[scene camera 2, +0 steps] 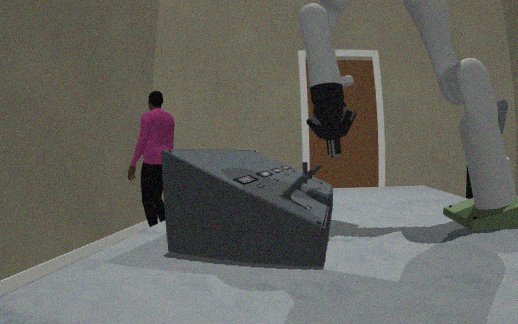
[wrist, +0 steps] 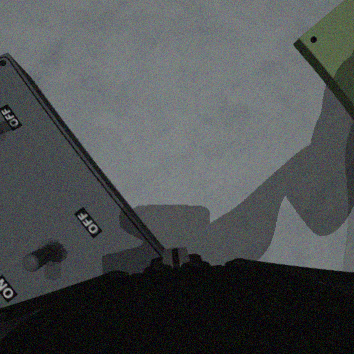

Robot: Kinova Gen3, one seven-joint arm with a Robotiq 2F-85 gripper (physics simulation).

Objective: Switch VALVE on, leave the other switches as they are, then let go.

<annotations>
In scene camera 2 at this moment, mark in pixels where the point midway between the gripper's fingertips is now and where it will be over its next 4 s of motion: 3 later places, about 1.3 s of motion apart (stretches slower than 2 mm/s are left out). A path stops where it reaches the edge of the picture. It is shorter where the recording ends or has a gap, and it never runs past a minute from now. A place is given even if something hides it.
The gripper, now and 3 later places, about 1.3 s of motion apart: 334, 157; 311, 168; 288, 139; 292, 152
</annotations>
